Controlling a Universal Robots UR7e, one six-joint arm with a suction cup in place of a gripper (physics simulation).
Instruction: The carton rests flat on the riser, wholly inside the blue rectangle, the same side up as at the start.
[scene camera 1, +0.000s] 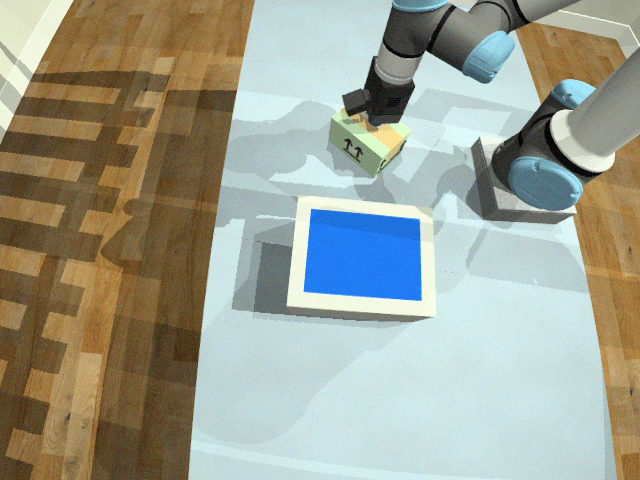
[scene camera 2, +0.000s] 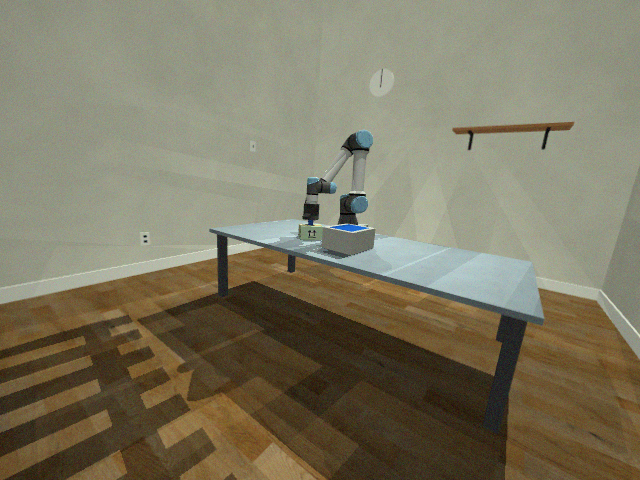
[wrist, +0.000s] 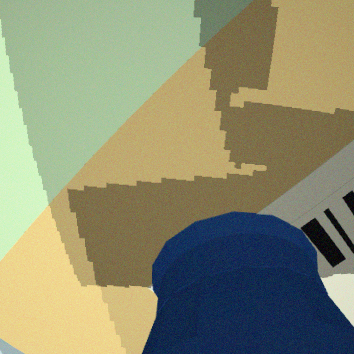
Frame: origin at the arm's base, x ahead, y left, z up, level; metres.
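Seen in the pictures: end effector, tool point: (wrist: 228, 242).
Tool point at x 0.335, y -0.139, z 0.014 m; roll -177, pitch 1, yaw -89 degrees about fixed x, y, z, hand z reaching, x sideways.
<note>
Offsets run from my tool point to a thing's middle. Level surfaces: height alone.
The carton @[dy +0.008, dx +0.010, dz -0.030 m] (scene camera 1: 357, 139) (scene camera 2: 305, 233) (wrist: 90, 75) is pale green with a tan tape band across its top and two black arrows pointing up on one side. It stands upright on the table, turned at an angle to the riser. My gripper, a blue suction cup (scene camera 1: 376, 124) (scene camera 2: 310, 222) (wrist: 235, 250), is down on the carton's top, with suction on and the cup against the surface. The contact edge is partly hidden. The riser @[dy +0.305, dx +0.092, dz -0.013 m] (scene camera 1: 361, 304) (scene camera 2: 336, 242) is a cream box near the carton, with the blue rectangle @[dy +0.305, dx +0.092, dz +0.046 m] (scene camera 1: 364, 255) (scene camera 2: 349, 227) on its top.
The light blue table @[dz -0.073 m] (scene camera 1: 465, 361) (scene camera 2: 465, 273) bears the riser and the arm. The arm's base block (scene camera 1: 522, 214) stands right of the carton in the first scene view. A gap of table separates carton and riser. A wooden shelf (scene camera 2: 511, 127) is on the wall.
</note>
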